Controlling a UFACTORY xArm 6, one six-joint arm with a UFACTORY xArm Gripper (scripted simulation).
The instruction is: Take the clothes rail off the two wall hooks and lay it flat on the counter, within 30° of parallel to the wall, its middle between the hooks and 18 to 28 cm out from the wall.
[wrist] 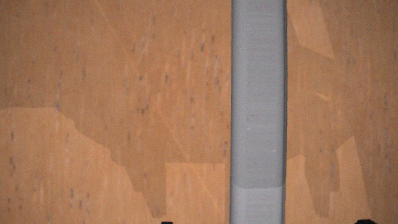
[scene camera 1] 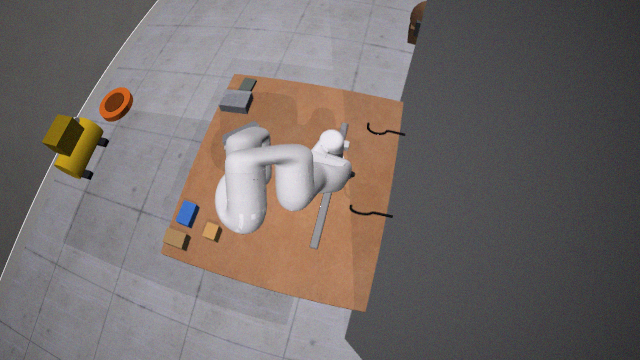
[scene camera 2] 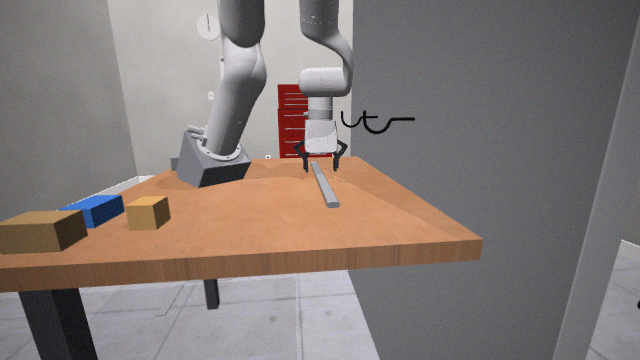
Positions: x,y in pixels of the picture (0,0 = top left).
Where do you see an orange block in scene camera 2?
146,213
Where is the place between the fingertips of my gripper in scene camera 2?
320,171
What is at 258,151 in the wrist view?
A clothes rail.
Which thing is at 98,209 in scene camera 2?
A blue block.
